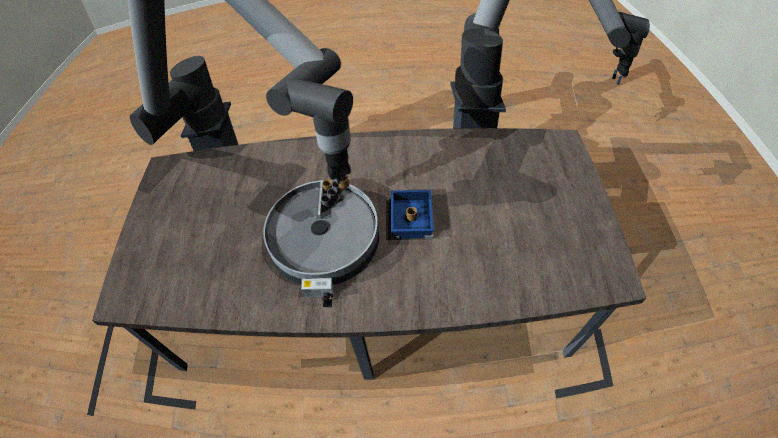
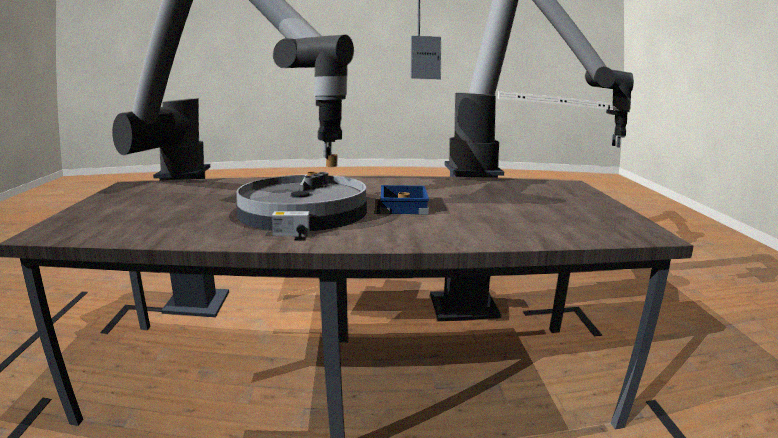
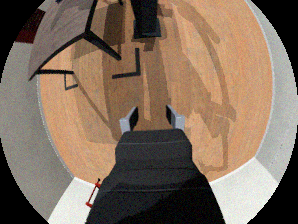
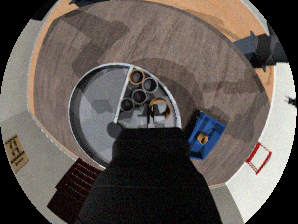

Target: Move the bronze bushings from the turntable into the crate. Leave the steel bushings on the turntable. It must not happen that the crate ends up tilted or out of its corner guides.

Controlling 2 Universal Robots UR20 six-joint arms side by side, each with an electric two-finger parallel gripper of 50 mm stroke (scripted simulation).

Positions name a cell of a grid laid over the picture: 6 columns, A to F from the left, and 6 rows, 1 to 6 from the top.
Scene:
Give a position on a blue crate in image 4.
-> At E4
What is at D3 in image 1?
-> A blue crate.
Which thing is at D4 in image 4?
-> The right gripper.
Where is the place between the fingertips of the right gripper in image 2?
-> C3

